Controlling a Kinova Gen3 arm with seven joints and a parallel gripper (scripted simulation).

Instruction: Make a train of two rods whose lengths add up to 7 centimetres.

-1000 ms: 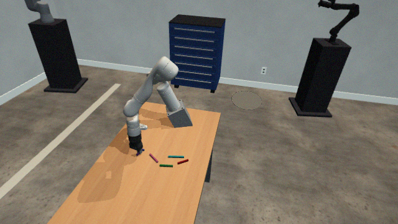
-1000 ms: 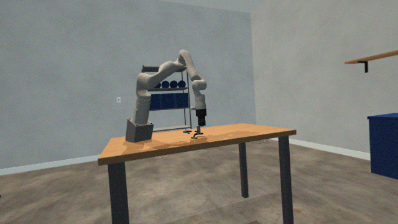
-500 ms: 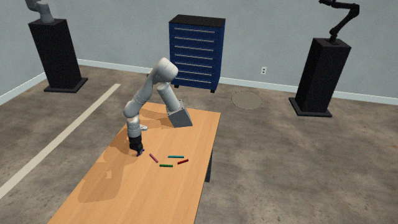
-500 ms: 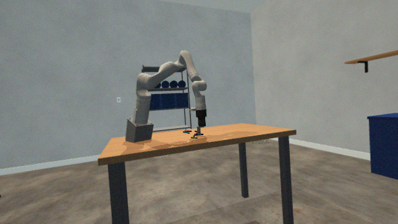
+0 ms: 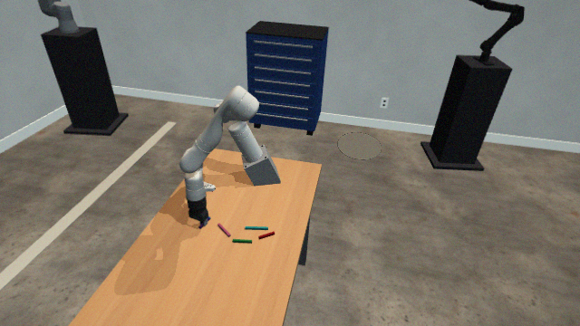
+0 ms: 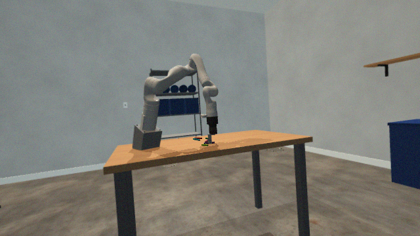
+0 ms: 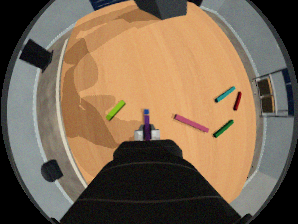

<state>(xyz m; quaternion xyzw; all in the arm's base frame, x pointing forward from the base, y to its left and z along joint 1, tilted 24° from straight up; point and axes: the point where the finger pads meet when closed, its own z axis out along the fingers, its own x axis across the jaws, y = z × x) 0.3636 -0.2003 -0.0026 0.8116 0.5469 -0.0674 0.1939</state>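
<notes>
My gripper is now 1 cm above the purple rod. The rest, counted from my hand: pink rod 3 cm ahead, 9 cm to the left, 1 cm below; then lime rod 6 cm behind, 4 cm to the right, 1 cm below; then blue rod 3 cm behind, 1 cm to the left, 1 cm below.
</notes>
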